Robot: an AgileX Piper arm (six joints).
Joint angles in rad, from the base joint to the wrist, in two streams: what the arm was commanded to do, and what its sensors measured. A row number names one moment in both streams.
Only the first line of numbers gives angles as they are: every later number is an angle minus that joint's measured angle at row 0.
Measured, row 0:
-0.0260 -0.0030 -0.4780 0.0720 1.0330 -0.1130
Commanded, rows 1 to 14:
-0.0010 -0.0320 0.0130 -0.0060 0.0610 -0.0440
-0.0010 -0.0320 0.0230 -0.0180 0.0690 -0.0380
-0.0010 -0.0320 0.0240 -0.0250 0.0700 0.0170
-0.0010 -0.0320 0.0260 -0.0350 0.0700 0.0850
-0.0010 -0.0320 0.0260 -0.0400 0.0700 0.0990
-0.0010 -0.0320 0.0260 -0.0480 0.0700 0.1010
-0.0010 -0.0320 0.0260 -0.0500 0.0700 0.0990
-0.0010 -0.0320 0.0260 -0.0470 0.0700 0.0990
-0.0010 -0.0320 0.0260 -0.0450 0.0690 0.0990
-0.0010 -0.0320 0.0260 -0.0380 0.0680 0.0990
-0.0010 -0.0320 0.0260 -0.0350 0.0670 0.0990
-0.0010 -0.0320 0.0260 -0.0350 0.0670 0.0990
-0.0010 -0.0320 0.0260 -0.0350 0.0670 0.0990
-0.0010 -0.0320 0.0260 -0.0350 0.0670 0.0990
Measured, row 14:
0.0000 0.0000 0.0230 -0.0370 0.0690 0.0970
